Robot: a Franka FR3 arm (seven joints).
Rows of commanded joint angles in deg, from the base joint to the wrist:
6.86, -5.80, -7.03, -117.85, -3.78, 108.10, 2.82
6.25, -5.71, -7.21, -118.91, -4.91, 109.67, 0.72
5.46, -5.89, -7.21, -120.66, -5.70, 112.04, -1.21
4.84, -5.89, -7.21, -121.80, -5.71, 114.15, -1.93
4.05, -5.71, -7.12, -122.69, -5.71, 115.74, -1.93
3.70, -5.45, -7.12, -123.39, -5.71, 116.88, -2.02
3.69, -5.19, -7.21, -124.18, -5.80, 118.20, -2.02
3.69, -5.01, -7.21, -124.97, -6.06, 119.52, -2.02
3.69, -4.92, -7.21, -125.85, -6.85, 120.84, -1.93
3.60, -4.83, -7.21, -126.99, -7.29, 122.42, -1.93
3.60, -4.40, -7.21, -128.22, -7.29, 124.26, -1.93
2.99, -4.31, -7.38, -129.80, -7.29, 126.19, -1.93
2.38, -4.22, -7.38, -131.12, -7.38, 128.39, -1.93
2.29, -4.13, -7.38, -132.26, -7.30, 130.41, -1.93
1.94, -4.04, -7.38, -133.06, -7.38, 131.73, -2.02
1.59, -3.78, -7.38, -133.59, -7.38, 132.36, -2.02
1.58, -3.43, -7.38, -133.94, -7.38, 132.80, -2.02
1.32, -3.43, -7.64, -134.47, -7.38, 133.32, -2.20
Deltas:
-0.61, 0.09, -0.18, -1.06, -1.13, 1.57, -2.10
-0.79, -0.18, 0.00, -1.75, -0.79, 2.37, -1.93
-0.62, 0.00, 0.00, -1.14, -0.01, 2.11, -0.72
-0.79, 0.18, 0.09, -0.89, 0.00, 1.59, 0.00
-0.35, 0.26, 0.00, -0.70, 0.00, 1.14, -0.09
-0.01, 0.26, -0.09, -0.79, -0.09, 1.32, 0.00
0.00, 0.18, 0.00, -0.79, -0.26, 1.32, 0.00
0.00, 0.09, 0.00, -0.88, -0.79, 1.32, 0.09
-0.09, 0.09, 0.00, -1.14, -0.44, 1.58, 0.00
0.00, 0.43, 0.00, -1.23, 0.00, 1.84, 0.00
-0.61, 0.09, -0.17, -1.58, 0.00, 1.93, 0.00
-0.61, 0.09, 0.00, -1.32, -0.09, 2.20, 0.00
-0.09, 0.09, 0.00, -1.14, 0.08, 2.02, 0.00
-0.35, 0.09, 0.00, -0.80, -0.08, 1.32, -0.09
-0.35, 0.26, 0.00, -0.53, 0.00, 0.63, 0.00
-0.01, 0.35, 0.00, -0.35, 0.00, 0.44, 0.00
-0.26, 0.00, -0.26, -0.53, 0.00, 0.52, -0.18

